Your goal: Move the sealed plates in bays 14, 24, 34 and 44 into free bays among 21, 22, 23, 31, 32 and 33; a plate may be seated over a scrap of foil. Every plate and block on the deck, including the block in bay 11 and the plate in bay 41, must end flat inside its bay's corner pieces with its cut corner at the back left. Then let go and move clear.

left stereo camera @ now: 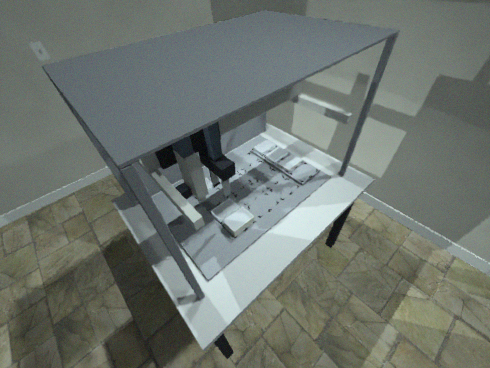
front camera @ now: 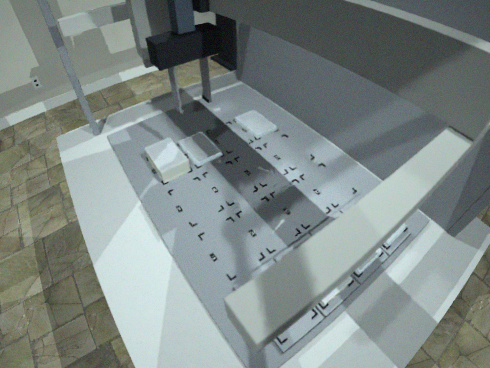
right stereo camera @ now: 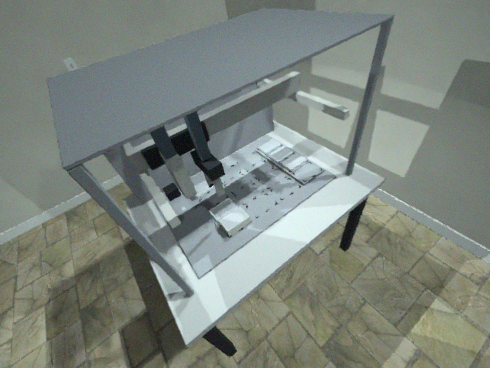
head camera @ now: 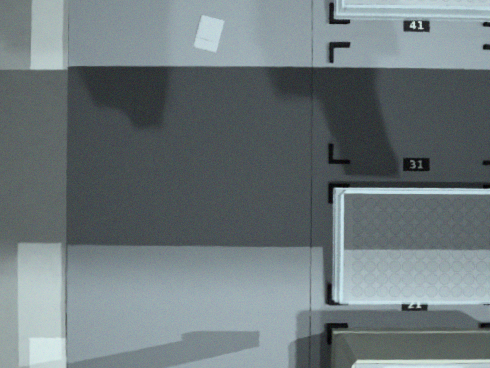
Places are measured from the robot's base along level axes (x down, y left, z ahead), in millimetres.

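Pixels of known places: gripper, between the fingertips: (left stereo camera: 221, 189) (front camera: 193, 104) (right stereo camera: 216, 189); robot's base, origin of its link: (left stereo camera: 234, 237) (front camera: 147, 158) (right stereo camera: 229, 236).
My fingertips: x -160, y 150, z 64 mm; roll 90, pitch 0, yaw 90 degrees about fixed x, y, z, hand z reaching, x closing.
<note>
Ahead of a thing's pixels: the offset from my fingertips to its top centre.
My gripper (front camera: 194, 105) (left stereo camera: 220, 187) (right stereo camera: 216, 190) is raised over the deck's left part, jaws apart and empty; it does not show in the head view. A clear plate @(dx +145, dy +0, dz +0 mm) (front camera: 200, 148) (head camera: 415, 245) lies in bay 21 between its corner pieces, its cut corner back left. A pale block @(dx +118, dy -107, dz +0 mm) (front camera: 167, 160) (head camera: 415, 345) sits in bay 11, partly cropped in the head view. A plate @(dx +145, dy +214, dz +0 mm) (front camera: 256, 123) (head camera: 415, 6) lies in bay 41; its back is out of the head view. Three sealed plates in bays 24 @(dx +131, dy +0, dz +492 mm) (front camera: 336, 293), 34 (front camera: 369, 261) and 44 @(dx +131, dy +214, dz +492 mm) (front camera: 396, 234) are partly hidden. Bay 14 shows no plate.
A beige beam (front camera: 350, 235) crosses above the right-hand bays. The parked pipetting stage (left stereo camera: 192, 175) (right stereo camera: 175, 175) stands beside the gripper. A small white scrap @(dx +159, dy +159, dz -159 mm) (head camera: 209, 33) lies left of the bays. Thin light strips @(dx +152, dy +9, dz +352 mm) (front camera: 280, 223) @(dx +152, dy +106, dz +192 mm) (front camera: 265, 170) lie among the middle bays.
</note>
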